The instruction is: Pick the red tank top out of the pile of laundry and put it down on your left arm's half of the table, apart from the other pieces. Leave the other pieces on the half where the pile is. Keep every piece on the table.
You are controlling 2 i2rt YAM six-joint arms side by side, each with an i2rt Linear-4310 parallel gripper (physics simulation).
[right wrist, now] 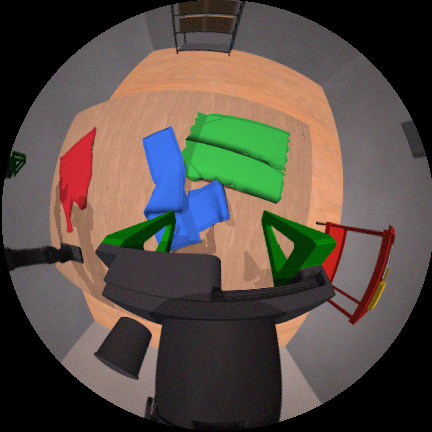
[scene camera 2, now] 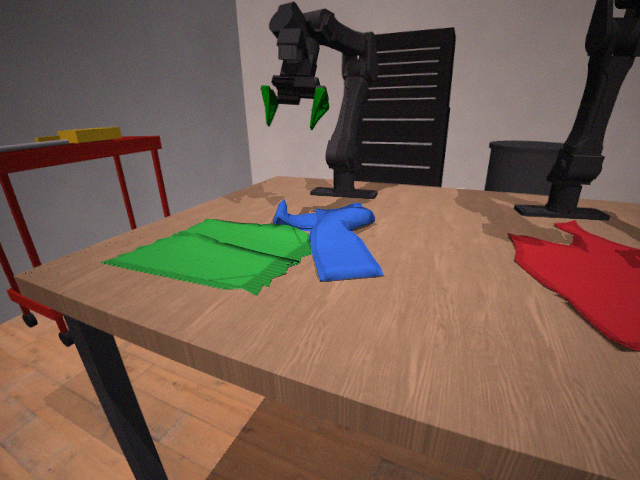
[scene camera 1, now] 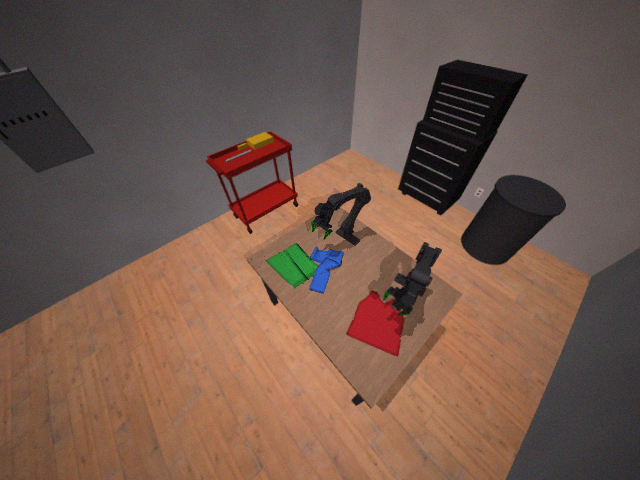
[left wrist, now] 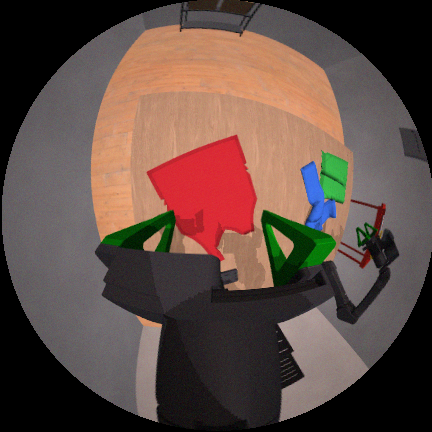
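Note:
The red tank top [scene camera 1: 376, 325] [scene camera 2: 594, 273] [left wrist: 207, 187] [right wrist: 77, 167] lies spread on the table at the right of scene camera 1, apart from the other pieces. A blue piece [scene camera 1: 325, 268] [scene camera 2: 341, 245] [left wrist: 313, 187] [right wrist: 167, 170] lies folded over itself and touches or nearly touches a green piece [scene camera 1: 292, 264] [scene camera 2: 206, 255] [left wrist: 332, 172] [right wrist: 240, 150] with a crease. My left gripper [scene camera 1: 395, 304] [left wrist: 217, 214] is open above the narrow end of the red tank top. My right gripper [scene camera 1: 320, 230] [scene camera 2: 290, 126] [right wrist: 218, 214] is open and empty, raised above the table behind the blue piece.
The wooden table [scene camera 1: 330, 330] [scene camera 2: 439, 330] carries both arms. A red cart [scene camera 1: 253, 167] [scene camera 2: 77, 153] stands beyond the table's left end. A black drawer cabinet [scene camera 1: 421, 129] and a dark bin [scene camera 1: 509, 222] stand behind the table.

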